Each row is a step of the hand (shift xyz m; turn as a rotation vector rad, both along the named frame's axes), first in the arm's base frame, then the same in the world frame.
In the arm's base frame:
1: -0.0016 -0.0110 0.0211 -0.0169 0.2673 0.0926
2: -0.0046 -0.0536 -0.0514 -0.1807 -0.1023 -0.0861
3: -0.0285 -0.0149 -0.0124 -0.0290 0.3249 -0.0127
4: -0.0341 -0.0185 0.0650 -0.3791 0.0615 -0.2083
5: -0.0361 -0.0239 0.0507 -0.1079 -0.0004 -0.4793
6: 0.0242 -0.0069 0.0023 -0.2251 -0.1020 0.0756
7: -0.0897 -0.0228 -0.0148 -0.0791 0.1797 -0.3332
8: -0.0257 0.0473 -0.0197 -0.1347 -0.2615 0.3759
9: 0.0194 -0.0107 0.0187 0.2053 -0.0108 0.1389
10: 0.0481 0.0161 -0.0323 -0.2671 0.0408 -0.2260
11: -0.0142 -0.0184 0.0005 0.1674 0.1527 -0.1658
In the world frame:
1: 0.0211 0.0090 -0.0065 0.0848 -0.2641 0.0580
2: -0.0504 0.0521 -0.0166 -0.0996 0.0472 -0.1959
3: -0.0146 0.0062 -0.0306 -0.0224 -0.3175 0.0723
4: 0.0621 0.0042 -0.0431 -0.2426 -0.1627 -0.3249
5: 0.0478 0.0095 -0.0455 -0.4869 -0.0091 -0.0650
6: 0.0046 0.0137 0.0207 0.0575 0.0257 -0.2507
7: -0.0222 -0.0046 -0.0909 -0.3428 -0.1789 0.0056
8: -0.0230 -0.0518 -0.0085 0.3681 0.1904 -0.2369
9: 0.0206 0.0151 0.0137 0.1569 0.0654 0.1808
10: -0.0282 0.0007 0.0531 -0.2498 -0.1084 -0.2235
11: -0.0004 0.0132 -0.0191 -0.1535 -0.0870 0.2184

